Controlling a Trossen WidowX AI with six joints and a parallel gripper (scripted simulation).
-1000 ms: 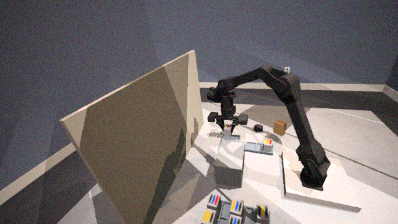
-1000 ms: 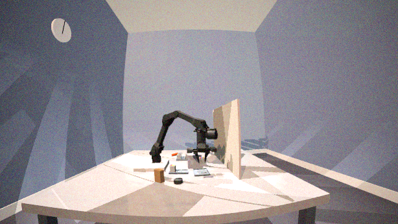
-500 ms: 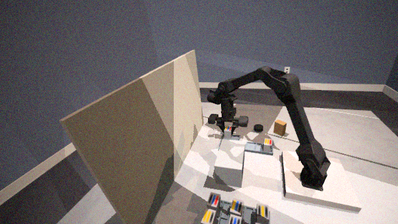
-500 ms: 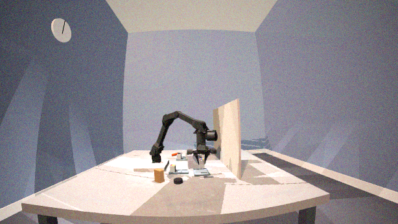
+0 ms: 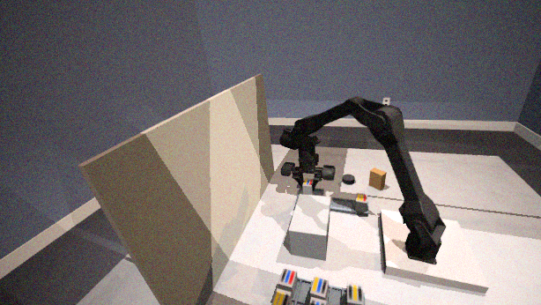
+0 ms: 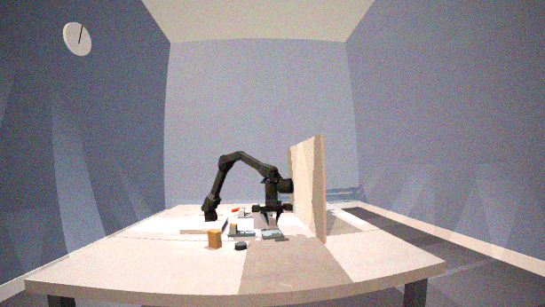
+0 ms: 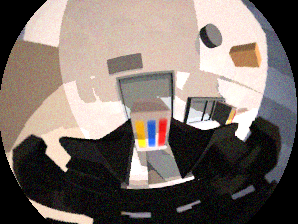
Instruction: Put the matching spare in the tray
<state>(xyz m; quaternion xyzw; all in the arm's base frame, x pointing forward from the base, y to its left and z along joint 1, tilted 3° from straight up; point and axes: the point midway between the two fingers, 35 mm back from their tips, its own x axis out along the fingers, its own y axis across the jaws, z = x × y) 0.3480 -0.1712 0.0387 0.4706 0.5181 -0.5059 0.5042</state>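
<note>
The grey tray lies 4 cm below my gripper tip. From my gripper tip the other things lie so: tan panel: 20 cm to the left, 18 cm ahead, 18 cm above; brown box: 24 cm behind, 14 cm to the right, 1 cm below.
</note>
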